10 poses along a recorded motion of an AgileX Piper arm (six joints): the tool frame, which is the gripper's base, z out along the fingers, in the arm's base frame.
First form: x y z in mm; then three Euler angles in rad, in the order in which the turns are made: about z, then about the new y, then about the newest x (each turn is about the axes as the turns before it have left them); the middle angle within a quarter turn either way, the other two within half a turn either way.
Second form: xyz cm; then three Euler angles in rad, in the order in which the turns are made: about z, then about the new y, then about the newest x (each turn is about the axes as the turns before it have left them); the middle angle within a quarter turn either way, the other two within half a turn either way. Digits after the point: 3 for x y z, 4 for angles.
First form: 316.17 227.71 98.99 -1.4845 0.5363 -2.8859
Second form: 31.617 22.771 9.899 -1.4845 0.5363 -2.8859
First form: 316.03 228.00 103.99 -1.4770 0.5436 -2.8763
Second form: 31.603 22.800 10.399 -1.4770 0.5436 -2.8763
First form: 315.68 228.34 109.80 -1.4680 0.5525 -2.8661
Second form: 31.568 22.834 10.980 -1.4680 0.5525 -2.8661
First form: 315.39 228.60 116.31 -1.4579 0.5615 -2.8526
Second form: 31.539 22.860 11.631 -1.4579 0.5615 -2.8526
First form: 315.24 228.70 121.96 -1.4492 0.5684 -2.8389
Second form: 31.524 22.870 12.196 -1.4492 0.5684 -2.8389
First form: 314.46 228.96 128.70 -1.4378 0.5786 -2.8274
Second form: 31.446 22.896 12.870 -1.4378 0.5786 -2.8274
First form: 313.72 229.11 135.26 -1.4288 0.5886 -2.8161
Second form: 31.372 22.911 13.526 -1.4288 0.5886 -2.8161
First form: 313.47 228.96 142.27 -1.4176 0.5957 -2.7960
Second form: 31.347 22.896 14.227 -1.4176 0.5957 -2.7960
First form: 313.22 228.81 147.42 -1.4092 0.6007 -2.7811
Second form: 31.322 22.881 14.742 -1.4092 0.6007 -2.7811
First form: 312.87 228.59 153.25 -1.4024 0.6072 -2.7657
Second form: 31.287 22.859 15.325 -1.4024 0.6072 -2.7657
